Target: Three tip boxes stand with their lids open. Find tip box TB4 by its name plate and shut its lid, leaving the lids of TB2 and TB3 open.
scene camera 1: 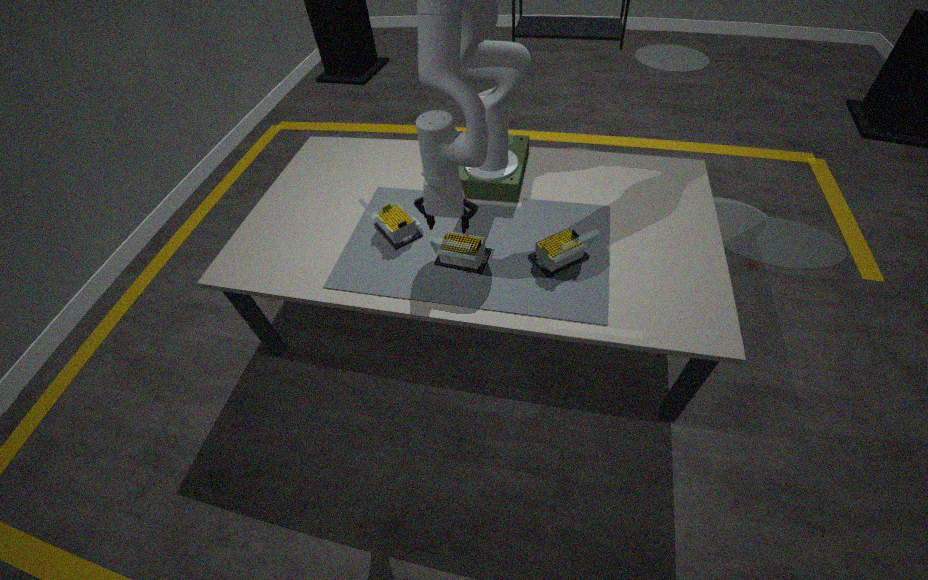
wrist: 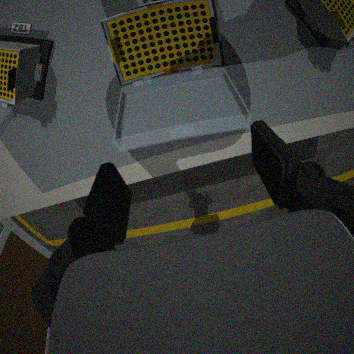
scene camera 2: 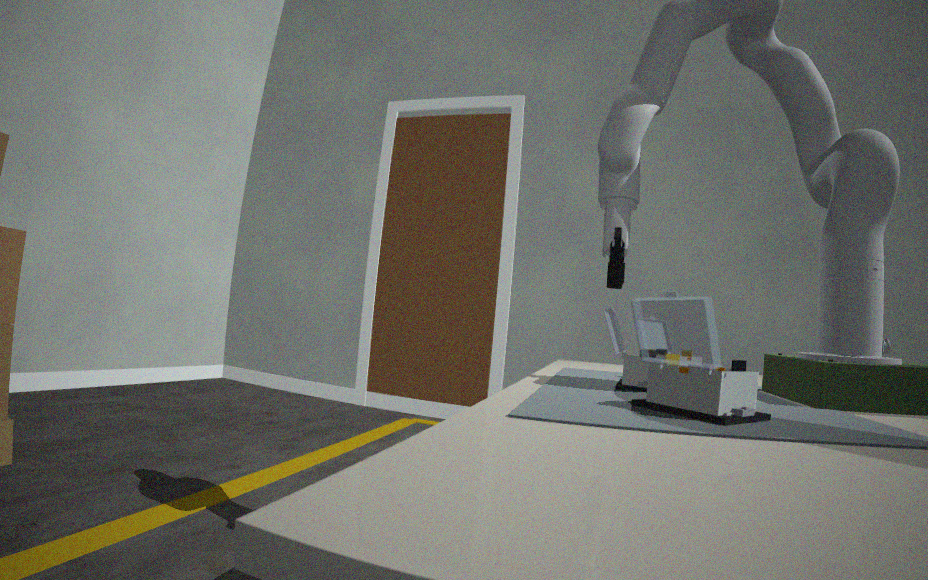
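Three white tip boxes with yellow racks and clear open lids stand on the mat. The left box (scene camera 1: pixel 403 231) (wrist: pixel 30 60) has a name plate (wrist: pixel 21 27) that seems to read TB2. The middle box (scene camera 1: pixel 459 258) (scene camera 2: pixel 633 373) (wrist: pixel 165 40) has its open lid (scene camera 2: pixel 613 331) (wrist: pixel 182 105) leaning out toward the table's front edge. The right box (scene camera 1: pixel 562 258) (scene camera 2: pixel 684 393) (wrist: pixel 345 12) is partly cut off in the wrist view. I cannot read the plates of the middle and right boxes. My gripper (scene camera 1: pixel 448 225) (scene camera 2: pixel 615 285) (wrist: pixel 184 159) is open and empty, above lid height near the middle box.
The blue-grey mat (scene camera 1: pixel 372 280) (scene camera 2: pixel 568 406) lies on the pale table (scene camera 1: pixel 670 273) (scene camera 2: pixel 479 492). The arm stands on a green base (scene camera 1: pixel 492 191) (scene camera 2: pixel 841 386) behind the boxes. The left and right boxes flank the middle one.
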